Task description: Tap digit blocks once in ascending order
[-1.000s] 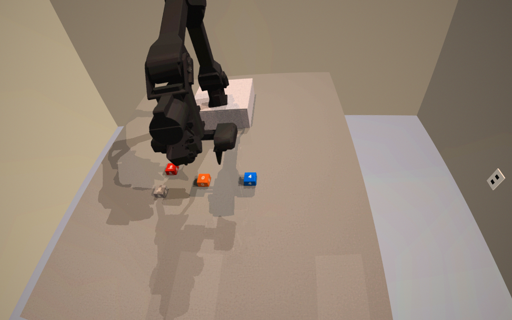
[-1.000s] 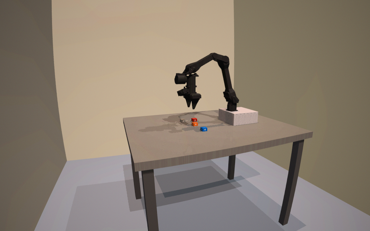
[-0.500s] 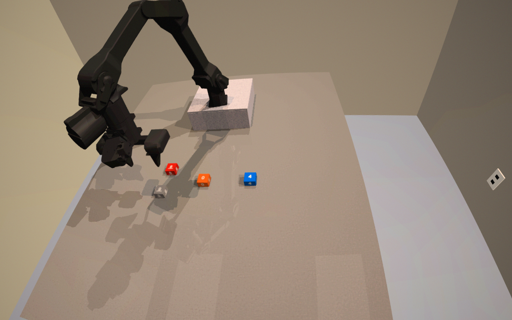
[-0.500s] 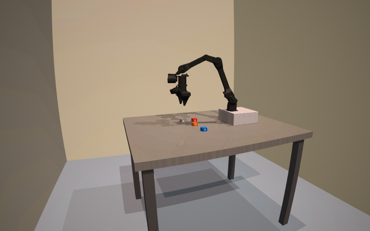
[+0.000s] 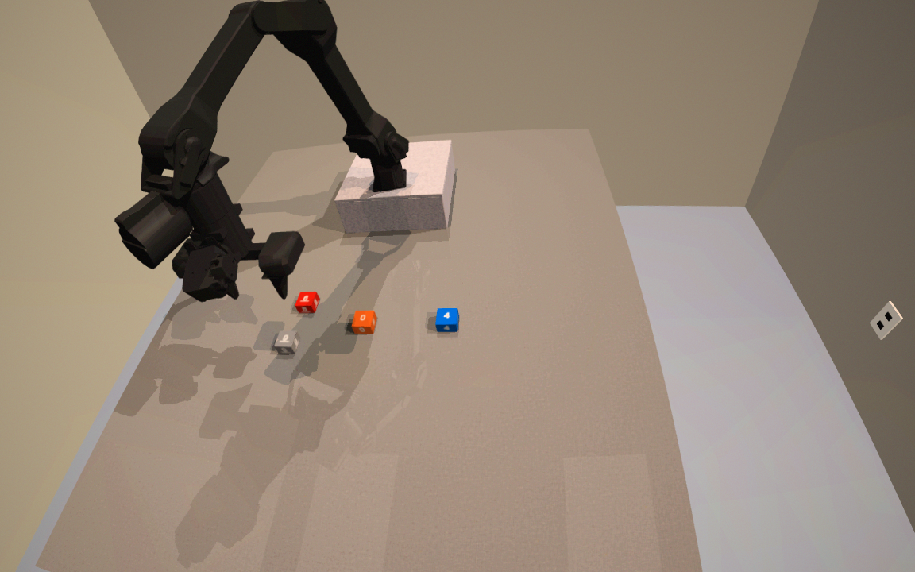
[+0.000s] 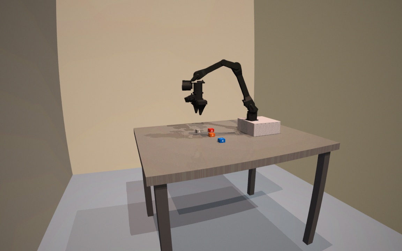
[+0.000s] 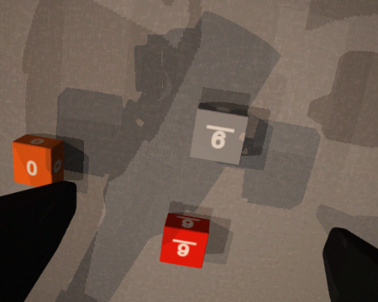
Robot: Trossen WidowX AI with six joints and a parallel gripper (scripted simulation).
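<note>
Right now the orange block is 13 cm to the left of my gripper tip, 12 cm below it and 3 cm behind it. The rest, counted from my gripper tip: blue block (26 cm to the left, 12 cm below, 1 cm behind); red block (12 cm below, 9 cm behind, 2 cm to the left); grey block (12 cm below, 1 cm to the right).
</note>
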